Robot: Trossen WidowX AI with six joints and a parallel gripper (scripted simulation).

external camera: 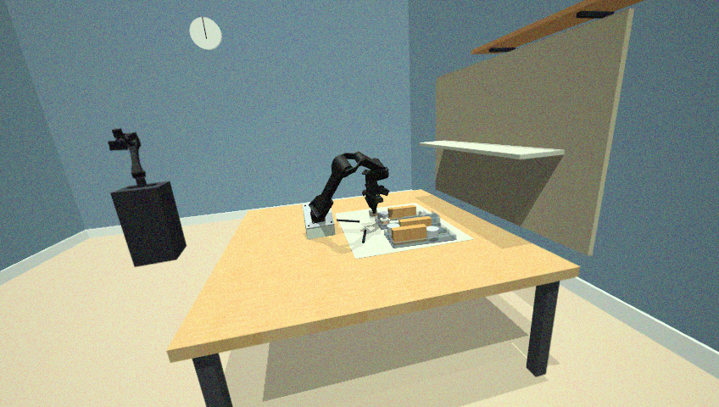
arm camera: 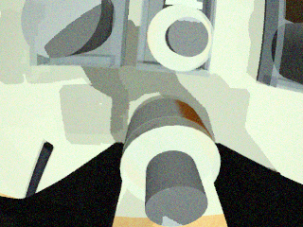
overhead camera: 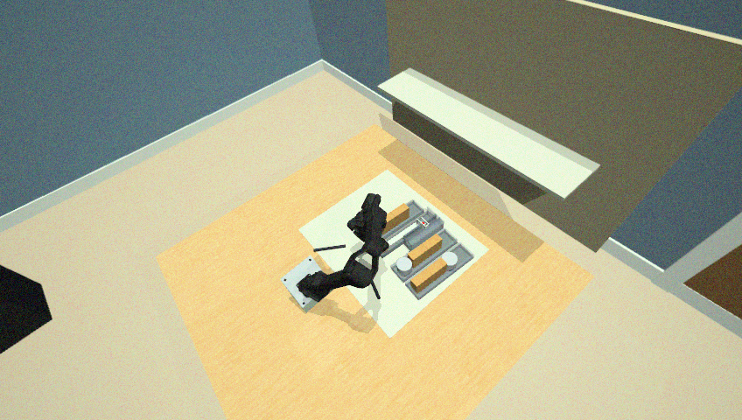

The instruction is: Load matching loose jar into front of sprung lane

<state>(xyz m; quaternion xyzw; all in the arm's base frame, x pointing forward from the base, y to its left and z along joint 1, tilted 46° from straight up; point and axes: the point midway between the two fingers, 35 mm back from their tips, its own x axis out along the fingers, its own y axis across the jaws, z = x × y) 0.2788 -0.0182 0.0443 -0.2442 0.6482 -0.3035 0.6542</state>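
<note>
My gripper tip is 20 cm short of the grey railed lane, 6 cm to the left of it and 7 cm above it. Round my gripper tip: white pusher (16 cm ahead, 6 cm to the right, 4 cm below); wall shelf (56 cm ahead, 3 cm to the right, 28 cm above).
</note>
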